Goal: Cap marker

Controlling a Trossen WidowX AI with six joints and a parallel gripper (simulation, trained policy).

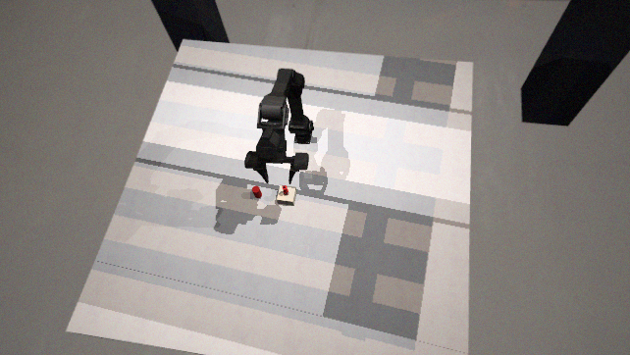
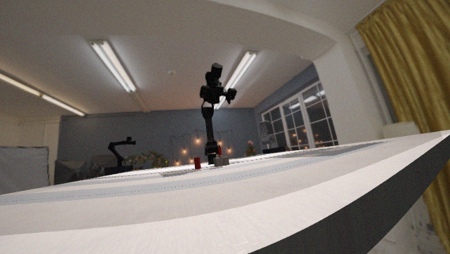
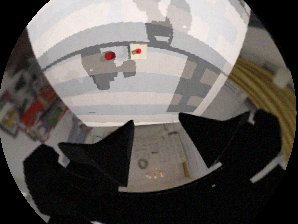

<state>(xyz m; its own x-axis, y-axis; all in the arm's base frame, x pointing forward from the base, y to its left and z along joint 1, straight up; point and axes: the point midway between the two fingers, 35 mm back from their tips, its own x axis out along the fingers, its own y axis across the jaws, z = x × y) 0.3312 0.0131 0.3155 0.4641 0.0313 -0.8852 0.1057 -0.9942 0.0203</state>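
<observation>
Right now my gripper tip is 7 cm past the red cap, 14 cm to the left of it and 26 cm above it. From my gripper tip the other things lie so: pale holder block (8 cm behind, 2 cm to the right, 27 cm below); red marker (8 cm behind, 2 cm to the right, 21 cm below).
</observation>
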